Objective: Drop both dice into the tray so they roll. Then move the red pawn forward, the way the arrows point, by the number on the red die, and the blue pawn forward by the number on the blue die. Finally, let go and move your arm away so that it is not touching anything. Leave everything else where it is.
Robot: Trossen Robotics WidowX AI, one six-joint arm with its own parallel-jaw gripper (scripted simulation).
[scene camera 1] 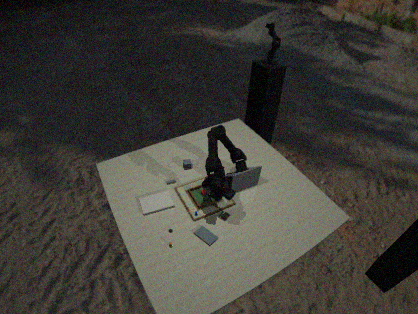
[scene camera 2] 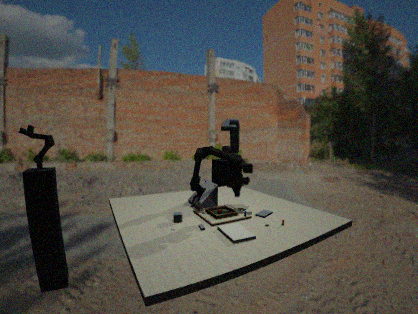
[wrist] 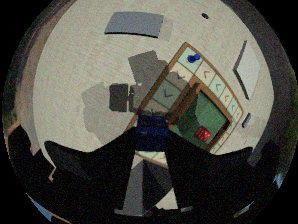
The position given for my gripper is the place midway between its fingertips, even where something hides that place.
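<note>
I can see a green tray (wrist: 201, 112) and a grey-blue flat plate (wrist: 144, 25). My gripper (wrist: 150, 131) is visible to me there too.
</note>
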